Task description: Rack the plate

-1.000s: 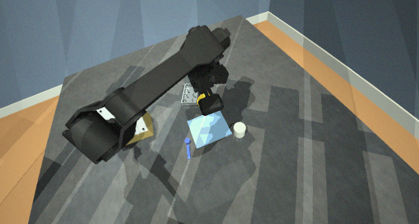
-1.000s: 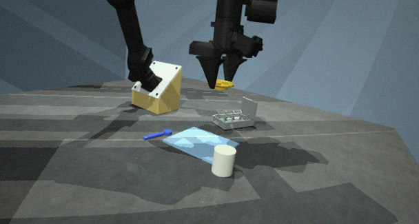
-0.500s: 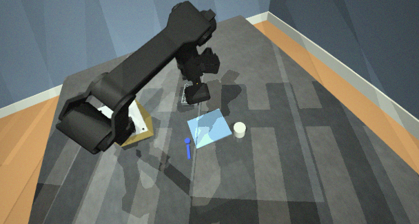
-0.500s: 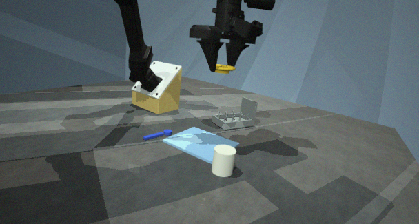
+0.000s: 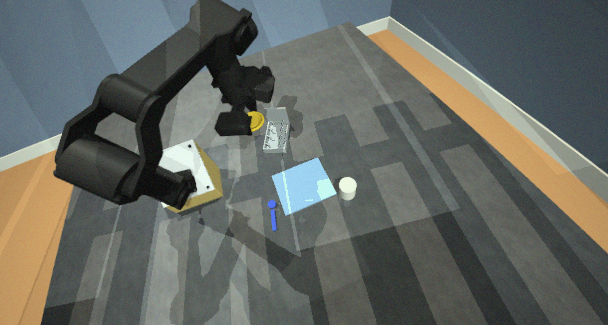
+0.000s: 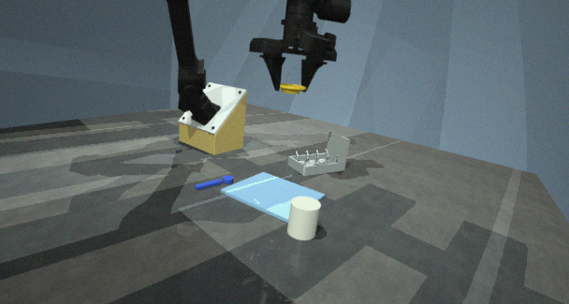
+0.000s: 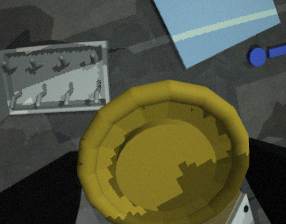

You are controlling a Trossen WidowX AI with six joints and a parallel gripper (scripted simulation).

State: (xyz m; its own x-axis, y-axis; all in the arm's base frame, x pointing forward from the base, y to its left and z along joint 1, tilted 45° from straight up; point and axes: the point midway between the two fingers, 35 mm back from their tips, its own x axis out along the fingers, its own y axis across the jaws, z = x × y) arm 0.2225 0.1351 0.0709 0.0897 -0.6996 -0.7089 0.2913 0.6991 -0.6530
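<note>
My gripper tip is 40 mm short of the dish rack, 90 mm to the right of it and 160 mm above it. Round my gripper tip: light blue mat (80 mm ahead, 110 mm to the right, 180 mm below); blue spoon (20 mm behind, 160 mm to the right, 180 mm below); white cup (190 mm ahead, 170 mm to the right, 160 mm below).
</note>
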